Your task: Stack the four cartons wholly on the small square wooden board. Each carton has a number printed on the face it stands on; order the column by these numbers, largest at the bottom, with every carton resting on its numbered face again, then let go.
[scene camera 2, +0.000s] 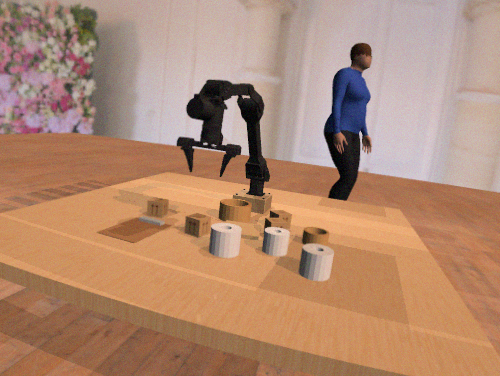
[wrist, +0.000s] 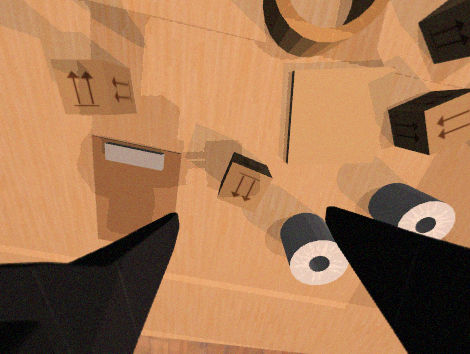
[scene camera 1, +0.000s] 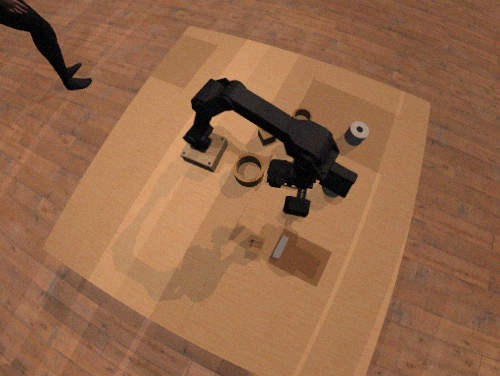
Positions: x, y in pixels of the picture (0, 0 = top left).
Scene:
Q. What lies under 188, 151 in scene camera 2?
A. My gripper.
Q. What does my gripper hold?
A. Nothing.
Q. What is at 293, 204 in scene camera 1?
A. My gripper.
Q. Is my gripper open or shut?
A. Open.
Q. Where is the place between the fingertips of my gripper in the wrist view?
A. At 252, 216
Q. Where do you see a small square wooden board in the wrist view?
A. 336, 115

